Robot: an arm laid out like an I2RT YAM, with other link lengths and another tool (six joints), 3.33 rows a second.
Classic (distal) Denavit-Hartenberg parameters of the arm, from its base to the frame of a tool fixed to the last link. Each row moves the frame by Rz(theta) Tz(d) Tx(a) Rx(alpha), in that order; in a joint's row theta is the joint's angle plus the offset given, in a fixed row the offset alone. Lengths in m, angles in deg.
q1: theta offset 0  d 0.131  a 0.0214  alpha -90
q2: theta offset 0  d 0  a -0.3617  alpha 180
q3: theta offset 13.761  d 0  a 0.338  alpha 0
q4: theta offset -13.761  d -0.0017  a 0.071  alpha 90
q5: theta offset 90  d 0.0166  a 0  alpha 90
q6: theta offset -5.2  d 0.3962  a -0.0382  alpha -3
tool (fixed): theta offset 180  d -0.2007  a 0  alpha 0
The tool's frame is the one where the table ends.
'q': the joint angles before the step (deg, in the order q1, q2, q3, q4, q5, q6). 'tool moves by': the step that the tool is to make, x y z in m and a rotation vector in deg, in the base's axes. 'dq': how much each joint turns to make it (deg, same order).
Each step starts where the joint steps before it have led.
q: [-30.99, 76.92, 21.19, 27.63, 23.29, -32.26]
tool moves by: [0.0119, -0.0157, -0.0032, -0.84, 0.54, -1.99]
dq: [0.04, 4.64, 2.47, 2.10, 2.26, 0.08]
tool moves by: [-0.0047, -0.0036, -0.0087, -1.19, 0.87, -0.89]
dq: [-0.07, 1.63, -1.12, 3.07, 1.41, -1.02]
